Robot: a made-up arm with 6 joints. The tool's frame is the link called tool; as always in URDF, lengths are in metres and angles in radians. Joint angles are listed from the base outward.
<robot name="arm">
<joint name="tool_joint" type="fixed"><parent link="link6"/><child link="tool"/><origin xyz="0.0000 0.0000 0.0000" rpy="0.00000 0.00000 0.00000"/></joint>
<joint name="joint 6" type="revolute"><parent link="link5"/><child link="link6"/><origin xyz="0.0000 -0.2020 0.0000" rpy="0.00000 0.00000 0.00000"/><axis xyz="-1 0 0"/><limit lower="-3.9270" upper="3.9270"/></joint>
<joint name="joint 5" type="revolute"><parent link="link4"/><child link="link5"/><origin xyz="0.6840 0.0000 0.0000" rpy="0.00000 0.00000 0.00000"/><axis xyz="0 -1 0"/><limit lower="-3.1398" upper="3.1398"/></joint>
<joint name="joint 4" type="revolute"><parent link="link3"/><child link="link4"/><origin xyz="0.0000 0.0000 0.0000" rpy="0.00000 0.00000 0.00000"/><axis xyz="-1 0 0"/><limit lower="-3.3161" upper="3.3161"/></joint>
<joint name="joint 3" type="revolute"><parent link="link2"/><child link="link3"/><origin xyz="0.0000 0.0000 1.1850" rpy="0.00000 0.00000 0.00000"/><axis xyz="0 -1 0"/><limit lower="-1.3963" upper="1.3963"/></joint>
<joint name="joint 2" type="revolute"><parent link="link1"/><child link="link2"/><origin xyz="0.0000 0.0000 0.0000" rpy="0.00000 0.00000 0.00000"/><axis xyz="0 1 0"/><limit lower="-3.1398" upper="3.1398"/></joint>
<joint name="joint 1" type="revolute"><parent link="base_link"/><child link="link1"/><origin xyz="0.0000 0.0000 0.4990" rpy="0.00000 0.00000 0.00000"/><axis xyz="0 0 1"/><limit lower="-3.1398" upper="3.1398"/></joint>
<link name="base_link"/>
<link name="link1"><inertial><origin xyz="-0.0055 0.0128 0.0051"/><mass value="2.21"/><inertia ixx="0.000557" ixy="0" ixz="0" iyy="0.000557" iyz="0" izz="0.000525"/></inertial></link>
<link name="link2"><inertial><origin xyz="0.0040 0.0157 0.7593"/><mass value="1.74"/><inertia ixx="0.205" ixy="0" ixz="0" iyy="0.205" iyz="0" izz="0.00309"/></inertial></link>
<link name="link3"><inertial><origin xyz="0.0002 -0.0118 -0.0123"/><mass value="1.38"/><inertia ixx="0.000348" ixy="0" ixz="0" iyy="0.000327" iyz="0" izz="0.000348"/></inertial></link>
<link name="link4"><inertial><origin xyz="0.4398 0.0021 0.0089"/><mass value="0.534"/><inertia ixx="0.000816" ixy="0" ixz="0" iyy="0.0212" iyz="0" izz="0.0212"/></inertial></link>
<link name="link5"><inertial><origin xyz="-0.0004 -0.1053 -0.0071"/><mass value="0.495"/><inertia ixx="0.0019" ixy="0" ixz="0" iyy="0.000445" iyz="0" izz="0.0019"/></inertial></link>
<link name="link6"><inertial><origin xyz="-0.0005 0.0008 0.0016"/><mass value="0.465"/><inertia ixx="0.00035" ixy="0" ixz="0" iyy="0.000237" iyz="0" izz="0.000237"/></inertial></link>
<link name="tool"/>
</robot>
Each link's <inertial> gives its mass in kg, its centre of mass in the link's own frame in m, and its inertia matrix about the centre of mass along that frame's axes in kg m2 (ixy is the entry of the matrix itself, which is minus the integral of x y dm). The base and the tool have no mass. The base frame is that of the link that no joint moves.
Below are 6 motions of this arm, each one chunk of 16 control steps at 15 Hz.
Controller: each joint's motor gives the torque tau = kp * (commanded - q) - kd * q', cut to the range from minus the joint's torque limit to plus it. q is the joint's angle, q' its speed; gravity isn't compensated. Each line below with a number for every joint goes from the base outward.
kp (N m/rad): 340 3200 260 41 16 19
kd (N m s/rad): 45 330 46 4.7 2.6 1.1
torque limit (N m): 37 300 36 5.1 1.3 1.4
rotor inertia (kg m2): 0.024 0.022 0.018 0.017 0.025 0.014
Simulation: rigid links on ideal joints. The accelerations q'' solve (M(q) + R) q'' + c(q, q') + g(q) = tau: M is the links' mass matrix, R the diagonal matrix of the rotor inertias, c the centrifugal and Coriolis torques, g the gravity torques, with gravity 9.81 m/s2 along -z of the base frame. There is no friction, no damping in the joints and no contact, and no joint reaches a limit. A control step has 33 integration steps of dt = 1/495 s. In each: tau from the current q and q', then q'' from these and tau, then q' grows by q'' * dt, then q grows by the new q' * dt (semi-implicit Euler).
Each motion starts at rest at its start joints. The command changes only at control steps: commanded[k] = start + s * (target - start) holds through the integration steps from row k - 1 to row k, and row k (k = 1, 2, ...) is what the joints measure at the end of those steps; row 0 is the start. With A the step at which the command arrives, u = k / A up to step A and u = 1 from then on. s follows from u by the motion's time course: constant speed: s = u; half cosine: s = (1 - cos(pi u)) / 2; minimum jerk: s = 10 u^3 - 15 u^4 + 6 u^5; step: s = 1 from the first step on.
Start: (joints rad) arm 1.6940 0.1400 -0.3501 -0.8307 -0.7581 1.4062
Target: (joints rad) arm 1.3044 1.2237 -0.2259 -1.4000 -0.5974 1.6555
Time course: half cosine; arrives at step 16
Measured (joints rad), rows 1 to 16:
1: 1.6925 0.1464 -0.3571 -0.8404 -0.7572 1.4079
2: 1.6875 0.1645 -0.3620 -0.8551 -0.7550 1.4135
3: 1.6776 0.1980 -0.3630 -0.8743 -0.7511 1.4233
4: 1.6624 0.2482 -0.3605 -0.9001 -0.7451 1.4371
5: 1.6421 0.3144 -0.3549 -0.9328 -0.7370 1.4546
6: 1.6175 0.3946 -0.3466 -0.9721 -0.7269 1.4750
7: 1.5890 0.4860 -0.3361 -1.0168 -0.7151 1.4975
8: 1.5575 0.5852 -0.3239 -1.0654 -0.7018 1.5213
9: 1.5238 0.6885 -0.3106 -1.1161 -0.6877 1.5455
10: 1.4888 0.7918 -0.2969 -1.1671 -0.6732 1.5691
11: 1.4532 0.8911 -0.2835 -1.2164 -0.6588 1.5912
12: 1.4183 0.9827 -0.2709 -1.2622 -0.6451 1.6110
13: 1.3854 1.0631 -0.2597 -1.3026 -0.6326 1.6278
14: 1.3559 1.1291 -0.2501 -1.3361 -0.6218 1.6408
15: 1.3314 1.1783 -0.2426 -1.3614 -0.6130 1.6495
16: 1.3134 1.2088 -0.2371 -1.3775 -0.6067 1.6538

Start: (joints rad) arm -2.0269 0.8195 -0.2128 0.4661 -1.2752 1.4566
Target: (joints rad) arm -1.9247 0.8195 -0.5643 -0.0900 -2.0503 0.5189
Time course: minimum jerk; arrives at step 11
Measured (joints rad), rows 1 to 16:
1: -2.0266 0.8246 -0.2179 0.4599 -1.2765 1.4522
2: -2.0256 0.8284 -0.2271 0.4447 -1.2867 1.4259
3: -2.0227 0.8301 -0.2418 0.4165 -1.3150 1.3625
4: -2.0165 0.8308 -0.2655 0.3699 -1.3669 1.2596
5: -2.0066 0.8312 -0.2989 0.3049 -1.4427 1.1247
6: -1.9931 0.8313 -0.3404 0.2267 -1.5378 0.9721
7: -1.9772 0.8314 -0.3865 0.1435 -1.6433 0.8206
8: -1.9609 0.8314 -0.4323 0.0651 -1.7478 0.6898
9: -1.9462 0.8313 -0.4730 0.0003 -1.8399 0.5955
10: -1.9348 0.8312 -0.5050 -0.0453 -1.9113 0.5429
11: -1.9277 0.8310 -0.5273 -0.0717 -1.9603 0.5241
12: -1.9242 0.8309 -0.5419 -0.0851 -1.9922 0.5197
13: -1.9231 0.8308 -0.5514 -0.0915 -2.0130 0.5188
14: -1.9232 0.8307 -0.5575 -0.0944 -2.0264 0.5186
15: -1.9238 0.8307 -0.5615 -0.0957 -2.0351 0.5186
16: -1.9243 0.8306 -0.5641 -0.0962 -2.0407 0.5186

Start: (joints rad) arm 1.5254 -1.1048 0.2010 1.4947 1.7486 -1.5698
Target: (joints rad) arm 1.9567 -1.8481 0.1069 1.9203 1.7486 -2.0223
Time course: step
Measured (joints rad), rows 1 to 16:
1: 1.5521 -1.2405 0.0953 1.6793 1.7490 -1.7841
2: 1.6037 -1.5344 0.0756 1.8108 1.7501 -1.9714
3: 1.6735 -1.7149 0.1675 1.8634 1.7500 -2.0108
4: 1.7625 -1.8015 0.2066 1.8824 1.7493 -2.0186
5: 1.8540 -1.8382 0.1947 1.8871 1.7485 -2.0207
6: 1.9303 -1.8528 0.1784 1.8856 1.7478 -2.0214
7: 1.9826 -1.8589 0.1638 1.8837 1.7473 -2.0217
8: 2.0100 -1.8614 0.1523 1.8846 1.7470 -2.0218
9: 2.0168 -1.8625 0.1438 1.8887 1.7470 -2.0218
10: 2.0094 -1.8630 0.1378 1.8950 1.7472 -2.0219
11: 1.9948 -1.8632 0.1337 1.9019 1.7475 -2.0219
12: 1.9785 -1.8633 0.1309 1.9083 1.7478 -2.0219
13: 1.9643 -1.8633 0.1289 1.9133 1.7481 -2.0219
14: 1.9542 -1.8634 0.1275 1.9166 1.7484 -2.0219
15: 1.9484 -1.8634 0.1265 1.9183 1.7485 -2.0219
16: 1.9465 -1.8634 0.1259 1.9187 1.7486 -2.0219

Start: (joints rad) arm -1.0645 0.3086 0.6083 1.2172 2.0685 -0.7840
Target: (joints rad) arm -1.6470 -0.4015 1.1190 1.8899 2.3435 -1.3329
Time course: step
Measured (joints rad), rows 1 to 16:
1: -1.1530 0.1989 0.4747 1.4983 2.1447 -0.9987
2: -1.3887 -0.0639 0.2964 1.6471 2.2138 -1.2561
3: -1.5041 -0.2349 0.5056 1.6219 2.2572 -1.3173
4: -1.5595 -0.3315 0.7313 1.7199 2.2870 -1.3297
5: -1.5935 -0.3784 0.8761 1.7881 2.3069 -1.3322
6: -1.6152 -0.3982 0.9652 1.8303 2.3201 -1.3326
7: -1.6287 -0.4055 1.0203 1.8561 2.3287 -1.3327
8: -1.6368 -0.4078 1.0549 1.8713 2.3343 -1.3327
9: -1.6414 -0.4083 1.0773 1.8800 2.3379 -1.3327
10: -1.6439 -0.4082 1.0919 1.8848 2.3403 -1.3327
11: -1.6453 -0.4080 1.1017 1.8874 2.3418 -1.3327
12: -1.6461 -0.4079 1.1083 1.8888 2.3428 -1.3327
13: -1.6465 -0.4078 1.1128 1.8895 2.3434 -1.3327
14: -1.6467 -0.4077 1.1158 1.8899 2.3438 -1.3327
15: -1.6468 -0.4076 1.1178 1.8901 2.3441 -1.3327
16: -1.6469 -0.4076 1.1192 1.8902 2.3443 -1.3327

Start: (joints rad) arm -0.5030 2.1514 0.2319 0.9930 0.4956 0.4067
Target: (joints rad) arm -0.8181 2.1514 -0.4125 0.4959 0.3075 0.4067
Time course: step
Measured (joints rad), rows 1 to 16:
1: -0.5255 2.1504 0.1149 0.9429 0.4413 0.4062
2: -0.5974 2.1574 -0.0501 0.7530 0.3949 0.4067
3: -0.6959 2.1610 -0.1652 0.6285 0.3647 0.4066
4: -0.7712 2.1619 -0.2415 0.5628 0.3450 0.4064
5: -0.8122 2.1622 -0.2918 0.5322 0.3322 0.4064
6: -0.8279 2.1621 -0.3245 0.5201 0.3240 0.4064
7: -0.8299 2.1619 -0.3457 0.5166 0.3186 0.4064
8: -0.8268 2.1617 -0.3594 0.5165 0.3151 0.4065
9: -0.8230 2.1615 -0.3684 0.5174 0.3129 0.4064
10: -0.8202 2.1614 -0.3743 0.5184 0.3114 0.4064
11: -0.8187 2.1613 -0.3782 0.5191 0.3105 0.4064
12: -0.8180 2.1613 -0.3808 0.5196 0.3098 0.4064
13: -0.8178 2.1613 -0.3825 0.5199 0.3095 0.4064
14: -0.8179 2.1613 -0.3836 0.5201 0.3092 0.4064
15: -0.8180 2.1613 -0.3843 0.5202 0.3090 0.4064
16: -0.8180 2.1613 -0.3848 0.5203 0.3089 0.4064

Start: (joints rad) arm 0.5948 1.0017 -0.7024 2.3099 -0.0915 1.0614
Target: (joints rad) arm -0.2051 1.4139 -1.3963 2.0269 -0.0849 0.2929
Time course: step
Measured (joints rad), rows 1 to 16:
1: 0.5745 1.1477 -0.8397 2.1709 -0.0923 0.8427
2: 0.5097 1.2953 -1.0076 2.0994 -0.0866 0.4388
3: 0.4023 1.3645 -1.1232 2.0639 -0.0846 0.3220
4: 0.2512 1.3969 -1.2011 2.0460 -0.0841 0.2984
5: 0.0702 1.4123 -1.2529 2.0293 -0.0841 0.2939
6: -0.0867 1.4195 -1.2879 2.0118 -0.0840 0.2931
7: -0.2010 1.4229 -1.3124 2.0029 -0.0839 0.2929
8: -0.2719 1.4244 -1.3297 1.9988 -0.0838 0.2929
9: -0.2991 1.4251 -1.3415 1.9969 -0.0837 0.2929
10: -0.2883 1.4254 -1.3496 1.9987 -0.0837 0.2929
11: -0.2610 1.4256 -1.3551 2.0041 -0.0838 0.2928
12: -0.2337 1.4257 -1.3588 2.0092 -0.0839 0.2927
13: -0.2138 1.4257 -1.3613 2.0127 -0.0840 0.2927
14: -0.2026 1.4258 -1.3630 2.0144 -0.0841 0.2927
15: -0.1982 1.4258 -1.3642 2.0148 -0.0841 0.2927
16: -0.1982 1.4258 -1.3649 2.0144 -0.0841 0.2927

